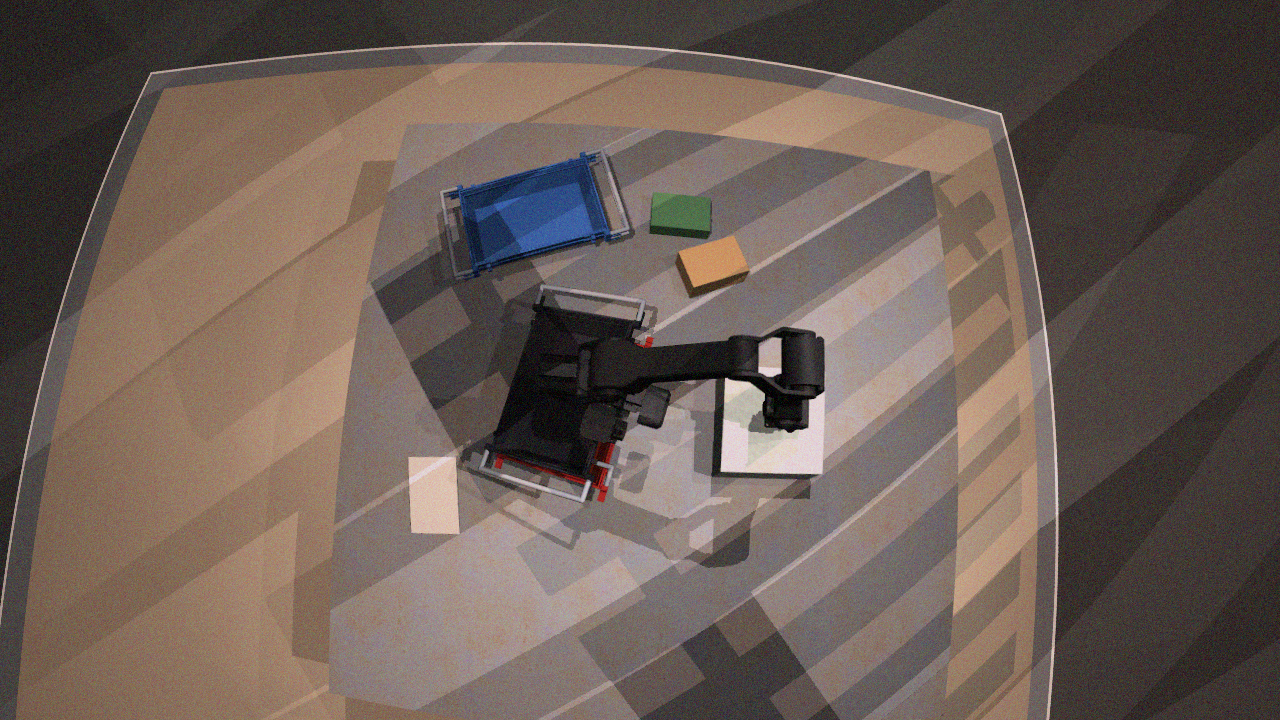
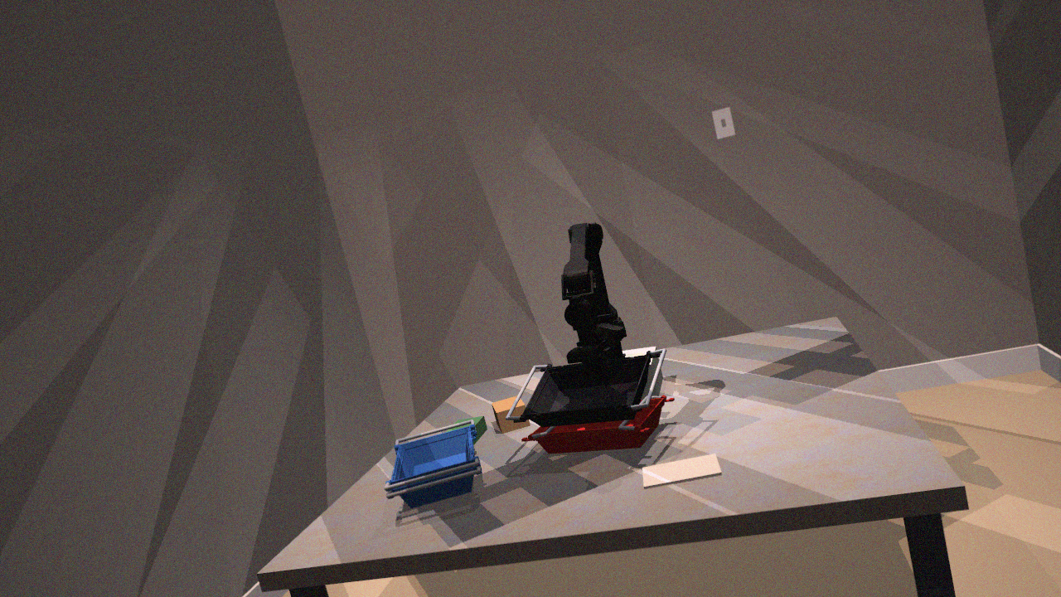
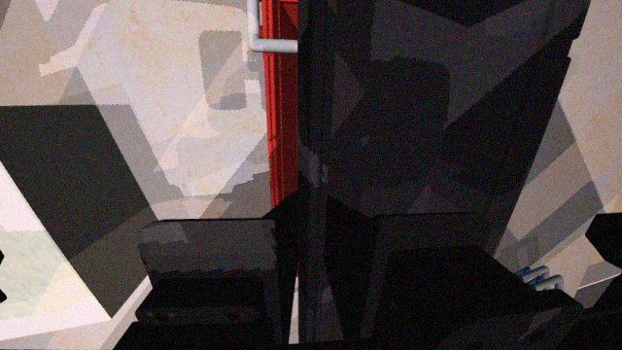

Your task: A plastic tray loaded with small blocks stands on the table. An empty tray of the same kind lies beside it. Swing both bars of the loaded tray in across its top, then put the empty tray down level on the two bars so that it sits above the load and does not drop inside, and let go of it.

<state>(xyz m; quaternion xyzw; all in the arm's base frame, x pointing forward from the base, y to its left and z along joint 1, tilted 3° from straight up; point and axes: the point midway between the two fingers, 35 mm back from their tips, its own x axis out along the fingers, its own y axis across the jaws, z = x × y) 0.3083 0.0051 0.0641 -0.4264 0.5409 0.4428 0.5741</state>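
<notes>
The black tray is 80 mm ahead of my gripper tip and 20 mm to the right of it. Round my gripper tip: orange block 190 mm behind, 310 mm to the right, 100 mm below; then green block 130 mm behind, 420 mm to the right, 110 mm below; then pale card 330 mm ahead, 180 mm to the left, 120 mm below.
</notes>
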